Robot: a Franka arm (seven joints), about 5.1 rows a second.
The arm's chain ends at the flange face. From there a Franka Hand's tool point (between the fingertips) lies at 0.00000 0.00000 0.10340 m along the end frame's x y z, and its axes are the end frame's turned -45 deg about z.
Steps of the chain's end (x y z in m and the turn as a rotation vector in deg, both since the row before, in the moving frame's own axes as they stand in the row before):
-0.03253 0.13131 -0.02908 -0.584 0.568 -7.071
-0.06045 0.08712 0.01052 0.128 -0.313 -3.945
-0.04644 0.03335 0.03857 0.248 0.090 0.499
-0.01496 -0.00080 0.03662 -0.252 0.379 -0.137
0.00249 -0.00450 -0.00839 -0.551 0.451 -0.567
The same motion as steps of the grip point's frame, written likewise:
-0.11578 0.07132 -0.02909 -0.815 -0.011 -7.071
-0.10460 0.01830 0.01052 0.312 -0.131 -3.945
-0.05599 -0.00946 0.03857 0.112 0.239 0.499
-0.00985 -0.01034 0.03662 -0.446 0.090 -0.137
0.00482 -0.00014 -0.00840 -0.709 -0.071 -0.567

